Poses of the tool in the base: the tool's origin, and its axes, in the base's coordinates. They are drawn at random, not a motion.
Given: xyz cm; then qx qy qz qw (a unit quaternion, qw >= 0).
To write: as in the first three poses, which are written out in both.
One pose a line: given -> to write
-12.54 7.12 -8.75 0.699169 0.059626 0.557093 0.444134 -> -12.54 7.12 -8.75 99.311 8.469 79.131
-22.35 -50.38 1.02 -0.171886 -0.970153 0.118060 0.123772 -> -22.35 -50.38 1.02 -28.716 -162.079 19.724
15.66 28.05 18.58 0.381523 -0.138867 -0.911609 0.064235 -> 15.66 28.05 18.58 66.000 -24.023 -157.700
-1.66 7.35 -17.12 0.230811 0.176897 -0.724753 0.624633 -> -1.66 7.35 -17.12 30.351 23.262 -95.304
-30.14 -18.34 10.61 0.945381 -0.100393 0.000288 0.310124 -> -30.14 -18.34 10.61 143.062 -15.192 0.044
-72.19 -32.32 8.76 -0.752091 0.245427 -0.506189 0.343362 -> -72.19 -32.32 8.76 -111.978 36.541 -75.366
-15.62 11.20 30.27 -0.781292 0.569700 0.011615 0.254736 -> -15.62 11.20 30.27 -121.583 88.655 1.808
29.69 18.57 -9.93 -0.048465 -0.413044 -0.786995 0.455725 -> 29.69 18.57 -9.93 -6.848 -58.364 -111.205
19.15 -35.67 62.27 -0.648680 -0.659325 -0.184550 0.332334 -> 19.15 -35.67 62.27 -97.099 -98.692 -27.625
